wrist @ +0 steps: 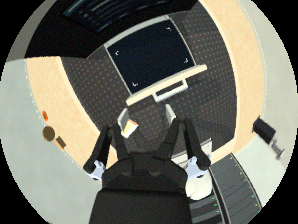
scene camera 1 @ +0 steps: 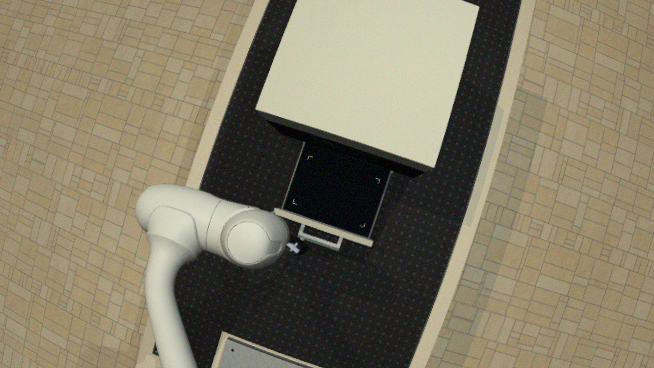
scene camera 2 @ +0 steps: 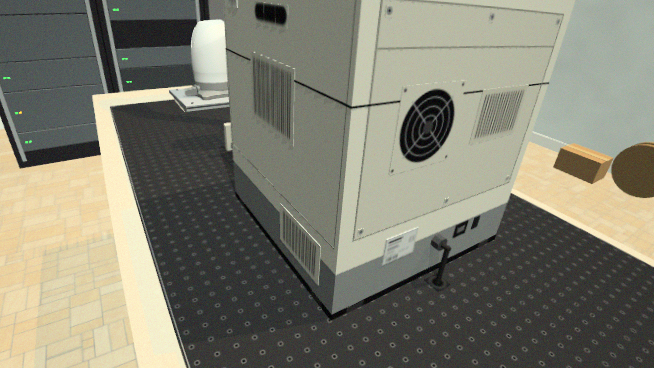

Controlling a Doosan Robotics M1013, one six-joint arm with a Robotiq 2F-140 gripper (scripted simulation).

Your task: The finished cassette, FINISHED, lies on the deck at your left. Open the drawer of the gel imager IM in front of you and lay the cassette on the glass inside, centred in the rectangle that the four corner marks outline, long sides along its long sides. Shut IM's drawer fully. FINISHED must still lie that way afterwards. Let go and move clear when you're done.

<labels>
One and the same spot on a gel imager: (wrist: 80, 36) is (scene camera 1: 298, 135).
</labels>
